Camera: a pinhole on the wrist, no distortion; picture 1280 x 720 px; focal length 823.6 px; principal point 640.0 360.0 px. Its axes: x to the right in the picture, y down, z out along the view. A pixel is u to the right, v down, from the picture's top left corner.
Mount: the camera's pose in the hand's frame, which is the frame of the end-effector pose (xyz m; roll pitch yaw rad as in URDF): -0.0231 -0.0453 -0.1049 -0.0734 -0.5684 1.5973
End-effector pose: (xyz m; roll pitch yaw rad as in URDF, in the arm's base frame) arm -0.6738 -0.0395 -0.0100 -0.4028 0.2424 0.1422
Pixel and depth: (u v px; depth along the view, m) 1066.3 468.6 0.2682
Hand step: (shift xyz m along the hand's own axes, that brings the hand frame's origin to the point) -0.0773 -0.0723 0.1931
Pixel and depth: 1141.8 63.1 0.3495
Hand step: 0.0772 -0.0558 0.3113
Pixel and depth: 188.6 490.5 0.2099
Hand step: -0.0661 -0.2548 0.0075
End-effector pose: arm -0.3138 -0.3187 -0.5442 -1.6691 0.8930 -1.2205
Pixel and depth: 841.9 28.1 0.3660
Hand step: 0.1005 -0.1688 0.2601
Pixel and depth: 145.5 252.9 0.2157
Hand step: -0.0050 -0.2709 0.0084
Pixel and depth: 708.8 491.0 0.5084
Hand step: -0.1348 -0.2823 0.3403
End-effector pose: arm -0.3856 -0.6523 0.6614 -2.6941 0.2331 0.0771
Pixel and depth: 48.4 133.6 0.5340
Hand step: 0.1004 -0.6580 0.1465
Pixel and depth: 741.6 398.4 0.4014
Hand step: -0.0666 -0.2195 0.2580
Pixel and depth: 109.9 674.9 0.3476
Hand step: -0.1713 -0.4193 0.0586
